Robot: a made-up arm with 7 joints.
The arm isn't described. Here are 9 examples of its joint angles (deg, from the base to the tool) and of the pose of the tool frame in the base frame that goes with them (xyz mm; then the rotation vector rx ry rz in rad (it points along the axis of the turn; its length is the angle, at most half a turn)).
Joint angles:
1: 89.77 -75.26 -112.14 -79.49 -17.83 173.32 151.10
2: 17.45 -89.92 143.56 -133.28 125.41 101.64 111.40
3: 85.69 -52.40 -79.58 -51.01 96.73 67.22 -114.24
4: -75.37 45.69 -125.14 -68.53 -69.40 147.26 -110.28
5: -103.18 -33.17 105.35 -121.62 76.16 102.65 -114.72
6: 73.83 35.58 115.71 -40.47 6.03 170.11 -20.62
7: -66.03 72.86 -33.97 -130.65 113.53 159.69 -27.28
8: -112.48 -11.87 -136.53 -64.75 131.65 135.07 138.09
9: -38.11 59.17 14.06 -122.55 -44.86 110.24 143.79
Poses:
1: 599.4 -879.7 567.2 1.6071 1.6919 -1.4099
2: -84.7 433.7 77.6 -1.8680 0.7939 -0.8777
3: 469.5 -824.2 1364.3 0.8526 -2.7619 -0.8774
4: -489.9 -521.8 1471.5 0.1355 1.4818 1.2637
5: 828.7 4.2 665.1 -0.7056 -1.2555 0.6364
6: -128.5 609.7 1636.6 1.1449 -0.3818 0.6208
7: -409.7 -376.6 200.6 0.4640 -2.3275 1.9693
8: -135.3 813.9 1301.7 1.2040 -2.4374 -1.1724
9: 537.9 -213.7 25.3 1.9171 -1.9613 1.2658
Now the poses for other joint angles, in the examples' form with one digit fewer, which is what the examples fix.
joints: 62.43 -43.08 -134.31 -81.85 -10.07 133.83 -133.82
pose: 41 -1079 800 -1.880 -0.973 0.556
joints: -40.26 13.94 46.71 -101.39 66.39 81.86 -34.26
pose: 953 37 885 -0.115 -0.230 0.393
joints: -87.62 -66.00 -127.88 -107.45 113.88 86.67 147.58
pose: -687 425 268 1.573 -0.929 0.128
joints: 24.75 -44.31 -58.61 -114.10 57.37 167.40 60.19
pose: 270 -726 1048 1.022 0.730 -1.573
